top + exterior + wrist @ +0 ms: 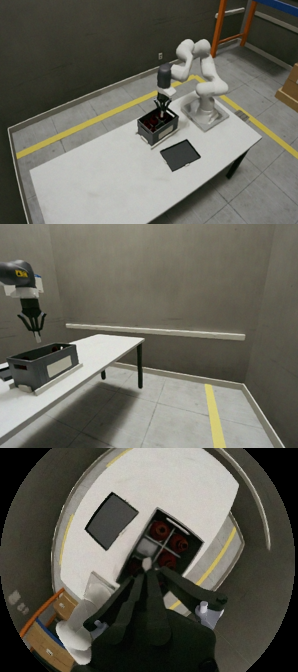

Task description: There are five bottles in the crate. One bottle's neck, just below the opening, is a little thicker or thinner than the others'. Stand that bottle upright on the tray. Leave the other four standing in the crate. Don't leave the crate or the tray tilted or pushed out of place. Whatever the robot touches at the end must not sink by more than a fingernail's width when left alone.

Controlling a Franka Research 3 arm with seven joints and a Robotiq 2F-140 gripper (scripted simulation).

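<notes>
My hand is 10 mm short of the dark grey crate, 40 mm to the left of it and 170 mm above it. From my hand the other things lie so: flat black tray (250 mm to the left, 240 mm below).
</notes>
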